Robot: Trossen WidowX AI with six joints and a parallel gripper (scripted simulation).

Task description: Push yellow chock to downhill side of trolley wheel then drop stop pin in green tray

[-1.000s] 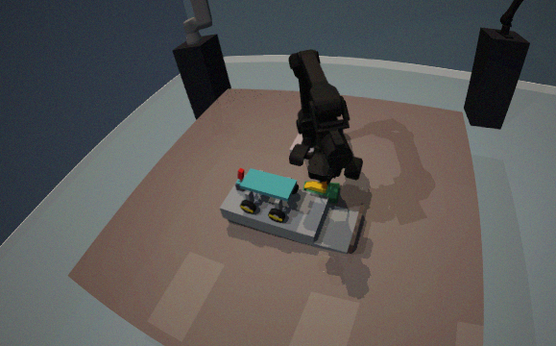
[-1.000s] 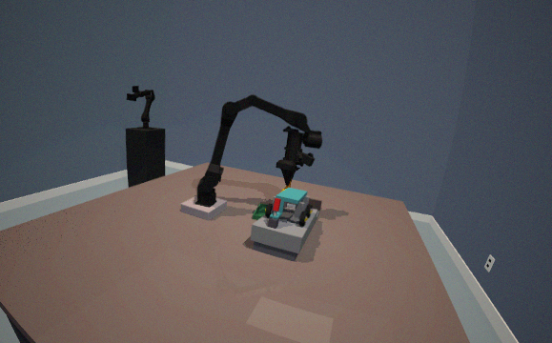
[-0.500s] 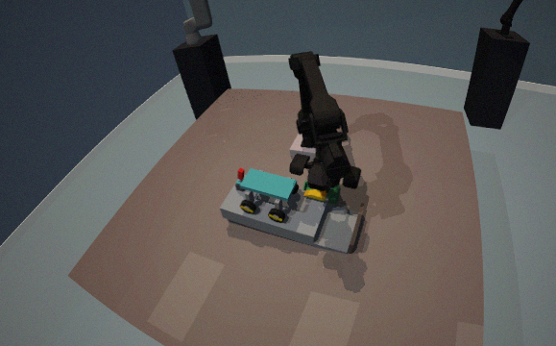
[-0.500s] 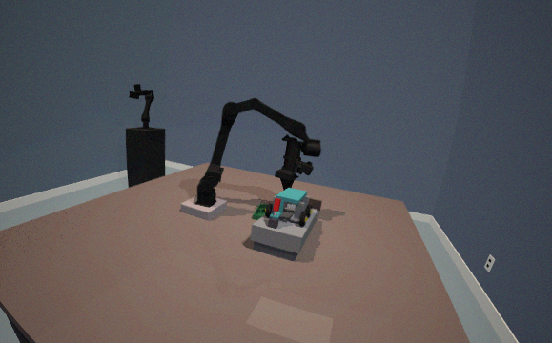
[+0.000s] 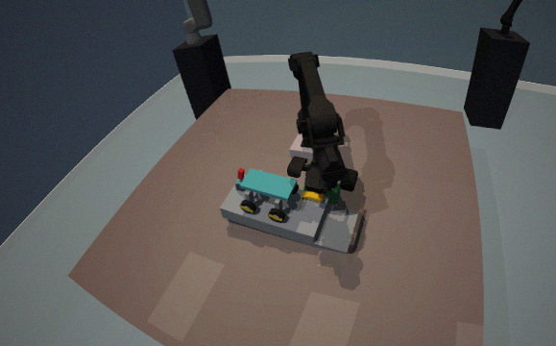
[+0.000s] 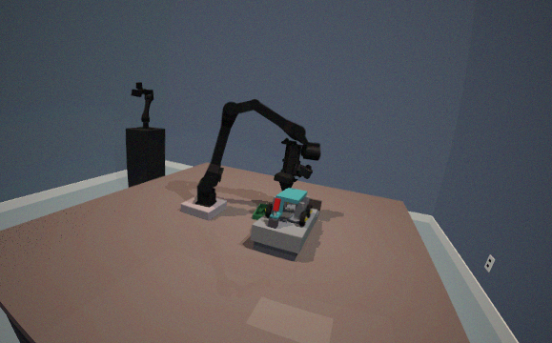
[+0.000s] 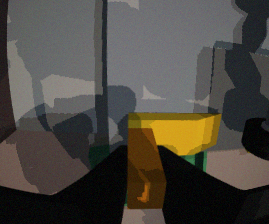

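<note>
The red-headed stop pin lies 2 cm ahead of my gripper tip, 24 cm to the right of it and 4 cm above it. Also, from my gripper tip: green tray (7 cm behind, 2 cm to the right, 9 cm below); yellow chock (2 cm to the right, 1 cm below); grey step (6 cm ahead, 6 cm to the left, 9 cm below).
</note>
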